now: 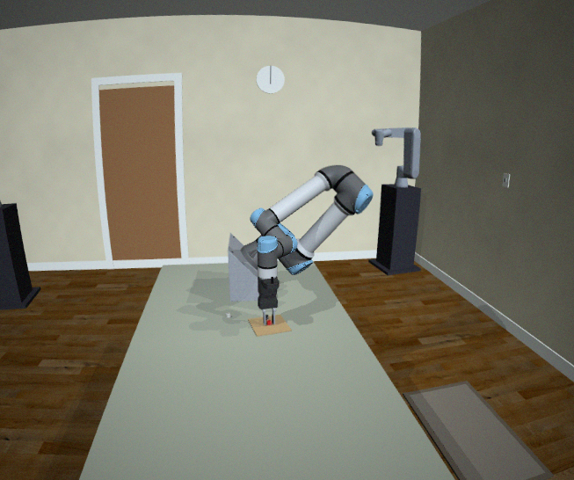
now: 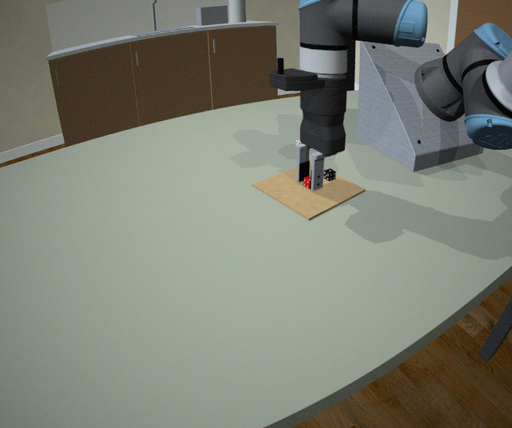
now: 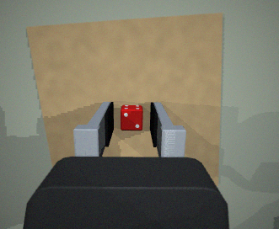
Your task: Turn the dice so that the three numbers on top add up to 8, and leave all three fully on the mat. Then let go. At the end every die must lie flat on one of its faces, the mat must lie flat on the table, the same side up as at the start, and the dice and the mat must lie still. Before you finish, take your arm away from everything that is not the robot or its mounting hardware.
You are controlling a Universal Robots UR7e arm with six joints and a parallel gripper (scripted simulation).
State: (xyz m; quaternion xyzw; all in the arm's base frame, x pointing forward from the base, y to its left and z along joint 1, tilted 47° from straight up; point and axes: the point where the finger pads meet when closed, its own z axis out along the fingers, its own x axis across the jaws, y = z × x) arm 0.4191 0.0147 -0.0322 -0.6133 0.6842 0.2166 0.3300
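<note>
My hand is 1 cm above the red die. Also, from my hand: tan mat (2 cm below); white die (11 cm behind, 15 cm to the right, 2 cm below).
</note>
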